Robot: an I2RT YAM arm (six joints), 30 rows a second.
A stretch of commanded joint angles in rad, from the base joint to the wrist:
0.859 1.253 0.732 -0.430 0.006 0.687
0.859 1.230 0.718 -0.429 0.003 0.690
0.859 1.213 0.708 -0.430 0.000 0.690
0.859 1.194 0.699 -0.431 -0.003 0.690
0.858 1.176 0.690 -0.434 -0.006 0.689
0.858 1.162 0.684 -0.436 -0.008 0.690
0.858 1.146 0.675 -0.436 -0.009 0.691
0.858 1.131 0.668 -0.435 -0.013 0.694
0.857 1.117 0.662 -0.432 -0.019 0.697
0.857 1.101 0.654 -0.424 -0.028 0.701
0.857 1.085 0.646 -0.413 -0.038 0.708
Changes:
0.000 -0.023 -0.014 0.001 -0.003 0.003
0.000 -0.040 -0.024 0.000 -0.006 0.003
0.000 -0.059 -0.033 -0.001 -0.009 0.003
-0.001 -0.077 -0.042 -0.004 -0.012 0.002
-0.001 -0.091 -0.048 -0.006 -0.014 0.003
-0.001 -0.107 -0.057 -0.006 -0.015 0.004
-0.001 -0.122 -0.064 -0.005 -0.019 0.007
-0.002 -0.136 -0.070 -0.002 -0.025 0.010
-0.002 -0.152 -0.078 0.006 -0.034 0.014
-0.002 -0.168 -0.086 0.017 -0.044 0.021

